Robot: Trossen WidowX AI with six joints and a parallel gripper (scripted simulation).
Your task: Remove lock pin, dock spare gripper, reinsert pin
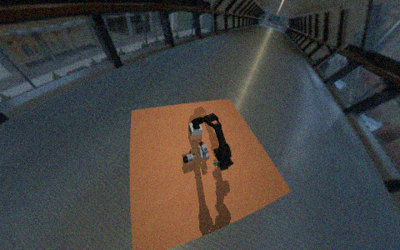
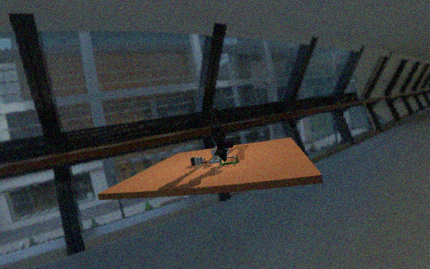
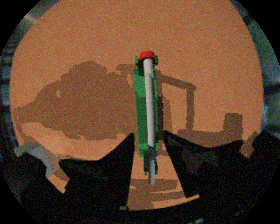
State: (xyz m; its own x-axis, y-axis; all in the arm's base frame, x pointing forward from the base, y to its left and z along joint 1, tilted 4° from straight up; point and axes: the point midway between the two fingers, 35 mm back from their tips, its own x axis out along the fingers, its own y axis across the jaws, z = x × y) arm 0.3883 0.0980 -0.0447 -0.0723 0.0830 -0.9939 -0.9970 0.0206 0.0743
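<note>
The green pin cradle is 20 mm to the left of my gripper tip. Also, from my gripper tip: grey mount 120 mm behind, 110 mm to the right, 30 mm above; spare gripper 100 mm behind, 250 mm to the right, 10 mm above.
</note>
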